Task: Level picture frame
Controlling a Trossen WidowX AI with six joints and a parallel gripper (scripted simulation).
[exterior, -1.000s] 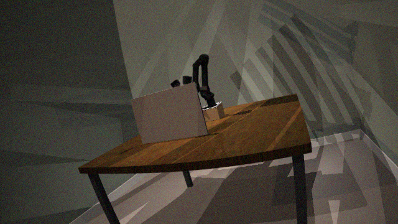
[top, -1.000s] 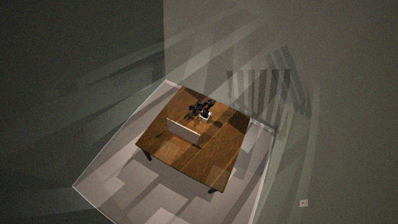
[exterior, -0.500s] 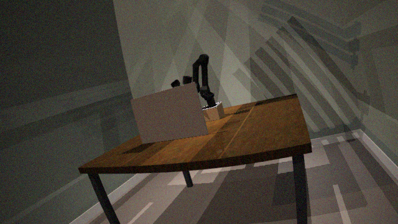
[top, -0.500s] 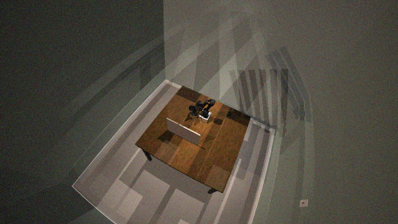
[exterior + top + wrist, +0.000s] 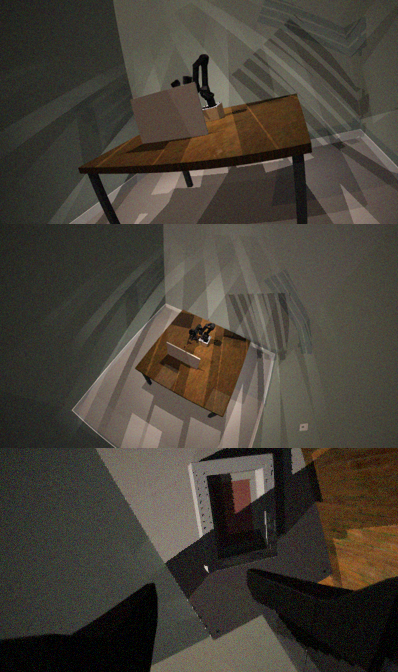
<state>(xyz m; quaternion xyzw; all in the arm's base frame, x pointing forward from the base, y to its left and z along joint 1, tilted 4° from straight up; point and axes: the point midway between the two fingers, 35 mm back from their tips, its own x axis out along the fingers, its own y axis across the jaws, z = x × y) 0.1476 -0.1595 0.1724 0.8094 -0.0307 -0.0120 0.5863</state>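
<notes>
Right now the picture frame is 210 mm ahead of my gripper tip, 10 mm to the left of it and 90 mm below it. Also, from my gripper tip: wall panel: 220 mm ahead, 100 mm below.
</notes>
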